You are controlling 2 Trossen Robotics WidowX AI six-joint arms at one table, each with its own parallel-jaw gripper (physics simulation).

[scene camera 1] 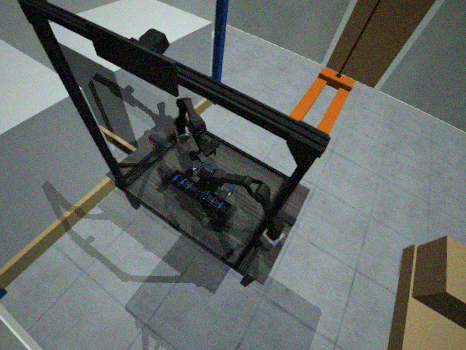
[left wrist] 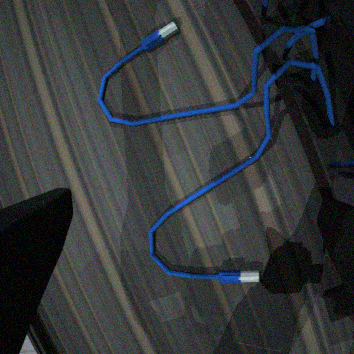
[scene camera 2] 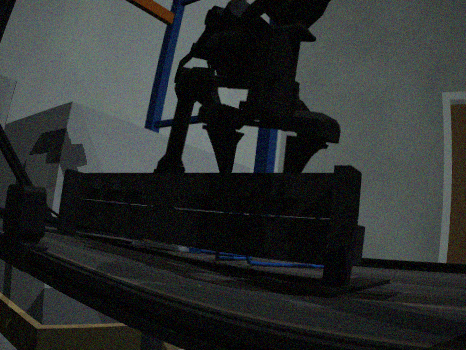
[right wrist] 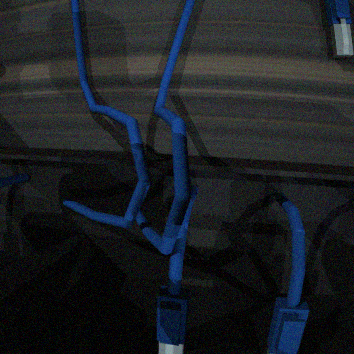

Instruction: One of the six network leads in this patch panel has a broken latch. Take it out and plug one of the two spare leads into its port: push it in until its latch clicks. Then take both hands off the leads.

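Frame: origin at the left arm's base, x left, y back, z up, level; metres.
Seen in the pictures: left gripper, fingertip midpoint: (scene camera 1: pixel 208 159) (left wrist: pixel 200 206); right gripper, fingertip midpoint: (scene camera 1: pixel 211 192) (left wrist: pixel 296 5) (right wrist: pixel 209 250); left arm's base at its link origin: (scene camera 1: pixel 181 131); right arm's base at its link origin: (scene camera 1: pixel 273 234).
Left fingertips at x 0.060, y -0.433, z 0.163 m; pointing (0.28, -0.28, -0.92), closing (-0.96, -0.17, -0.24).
Note:
Offsets run from my left fingertips to a thing's top centre. "*": to the spot under its first point. Level surfaces: height alone.
The black patch panel {dz -0.151, dx -0.131, dy -0.129 m} (scene camera 1: pixel 226 208) (scene camera 2: pixel 207 208) stands on the dark wooden table {dz -0.233 m} (scene camera 1: pixel 252 222), with blue leads {dz -0.185, dx -0.141, dy +0.006 m} (scene camera 1: pixel 188 183) plugged in along it. In the right wrist view two plugged blue connectors {* dz -0.137, dx -0.074, dy -0.166 m} (right wrist: pixel 171 321) {* dz -0.137, dx -0.041, dy -0.205 m} (right wrist: pixel 288 324) sit at the bottom edge, their cables running up across the table. Two spare leads lie loose on the table, their plugs {* dz -0.224, dx +0.105, dy -0.151 m} (left wrist: pixel 163 32) {dz -0.219, dx -0.047, dy +0.114 m} (left wrist: pixel 242 277) free; one plug also shows in the right wrist view (right wrist: pixel 342 33). My left gripper (scene camera 1: pixel 209 149) is open and empty above the spare leads. My right gripper (scene camera 1: pixel 211 180) is open and empty over the panel's middle.
A black gantry frame (scene camera 1: pixel 252 114) spans the table and its posts {* dz +0.391, dx -0.527, dy +0.097 m} (scene camera 1: pixel 86 114) stand at the corners. A blue post (scene camera 1: pixel 219 38) stands behind.

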